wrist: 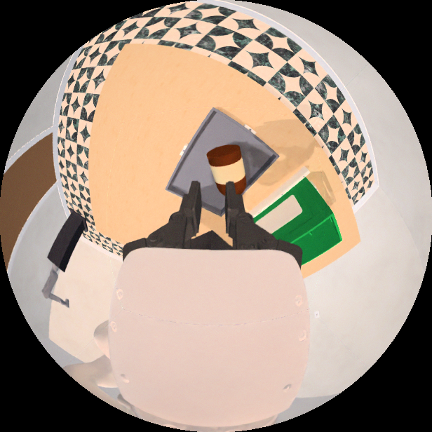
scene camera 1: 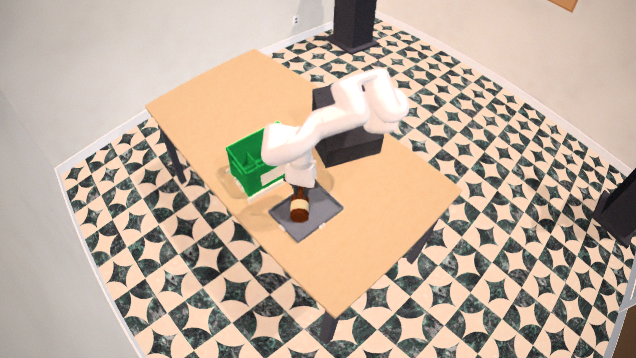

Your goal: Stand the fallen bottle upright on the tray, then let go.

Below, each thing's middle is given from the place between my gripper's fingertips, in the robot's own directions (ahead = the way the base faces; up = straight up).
Now: the brown bottle [wrist: 226, 164] 40 mm behind my hand, 70 mm to the right of it and 180 mm below it.
